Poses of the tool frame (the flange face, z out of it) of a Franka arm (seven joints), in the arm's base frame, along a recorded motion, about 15 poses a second.
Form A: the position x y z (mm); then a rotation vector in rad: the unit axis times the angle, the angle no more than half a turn.
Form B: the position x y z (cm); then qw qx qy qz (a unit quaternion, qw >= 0). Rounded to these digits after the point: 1 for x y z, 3 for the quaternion.
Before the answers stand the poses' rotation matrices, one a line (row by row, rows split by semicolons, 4 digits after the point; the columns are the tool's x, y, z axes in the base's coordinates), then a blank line. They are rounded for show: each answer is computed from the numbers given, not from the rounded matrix.
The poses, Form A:
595 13 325 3.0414 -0.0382 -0.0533
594 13 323 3.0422 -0.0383 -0.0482
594 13 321 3.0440 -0.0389 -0.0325
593 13 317 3.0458 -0.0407 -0.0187
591 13 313 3.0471 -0.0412 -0.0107
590 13 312 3.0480 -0.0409 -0.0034
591 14 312 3.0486 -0.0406 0.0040
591 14 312 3.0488 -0.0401 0.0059
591 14 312 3.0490 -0.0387 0.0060
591 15 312 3.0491 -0.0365 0.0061
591 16 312 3.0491 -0.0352 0.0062
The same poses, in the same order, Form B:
0.9991 -0.0233 -0.0362; -0.0268 -0.9947 -0.0989; -0.0337 0.0997 -0.9944
0.9992 -0.0235 -0.0328; -0.0267 -0.9948 -0.0982; -0.0304 0.0990 -0.9946
0.9994 -0.0245 -0.0225; -0.0265 -0.9950 -0.0967; -0.0201 0.0973 -0.9951
0.9996 -0.0261 -0.0135; -0.0272 -0.9951 -0.0951; -0.0110 0.0955 -0.9954
0.9996 -0.0266 -0.0083; -0.0273 -0.9952 -0.0940; -0.0057 0.0941 -0.9955
0.9996 -0.0267 -0.0035; -0.0269 -0.9953 -0.0931; -0.0010 0.0932 -0.9956
0.9996 -0.0267 0.0014; -0.0265 -0.9954 -0.0926; 0.0039 0.0925 -0.9957
0.9996 -0.0264 0.0026; -0.0261 -0.9954 -0.0924; 0.0051 0.0923 -0.9957
0.9997 -0.0255 0.0028; -0.0251 -0.9954 -0.0923; 0.0051 0.0922 -0.9957
0.9997 -0.0241 0.0029; -0.0237 -0.9955 -0.0922; 0.0051 0.0921 -0.9957
0.9997 -0.0232 0.0030; -0.0228 -0.9955 -0.0922; 0.0051 0.0921 -0.9957

59.5 1.3 32.5 0.050 0.999 -0.013 -0.017
59.4 1.3 32.3 0.049 0.999 -0.013 -0.016
59.4 1.3 32.1 0.049 0.999 -0.013 -0.011
59.3 1.3 31.7 0.048 0.999 -0.013 -0.006
59.1 1.3 31.3 0.047 0.999 -0.014 -0.004
59.0 1.3 31.2 0.047 0.999 -0.013 -0.001
59.1 1.4 31.2 0.046 0.999 -0.013 0.001
59.1 1.4 31.2 0.046 0.999 -0.013 0.002
59.1 1.4 31.2 0.046 0.999 -0.013 0.002
59.1 1.5 31.2 0.046 0.999 -0.012 0.002
59.1 1.6 31.2 0.046 0.999 -0.012 0.002

